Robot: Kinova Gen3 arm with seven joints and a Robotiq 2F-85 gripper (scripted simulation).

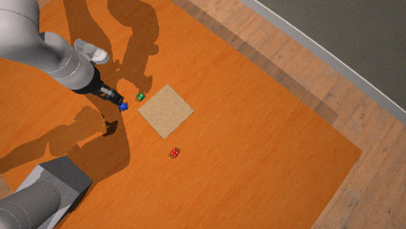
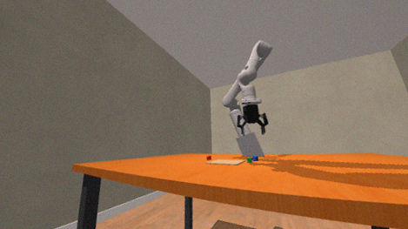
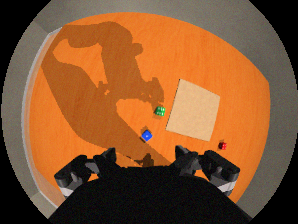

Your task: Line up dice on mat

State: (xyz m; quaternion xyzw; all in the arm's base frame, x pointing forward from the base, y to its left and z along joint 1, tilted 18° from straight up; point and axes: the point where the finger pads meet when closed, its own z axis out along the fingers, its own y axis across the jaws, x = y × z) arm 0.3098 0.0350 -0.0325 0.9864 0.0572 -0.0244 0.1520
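My gripper is now 12 cm above the blue die. From my hand the other things lie so: green die: 7 cm ahead, 3 cm to the right, 12 cm below; then tan mat: 7 cm ahead, 13 cm to the right, 13 cm below; then red die: 3 cm behind, 24 cm to the right, 12 cm below.
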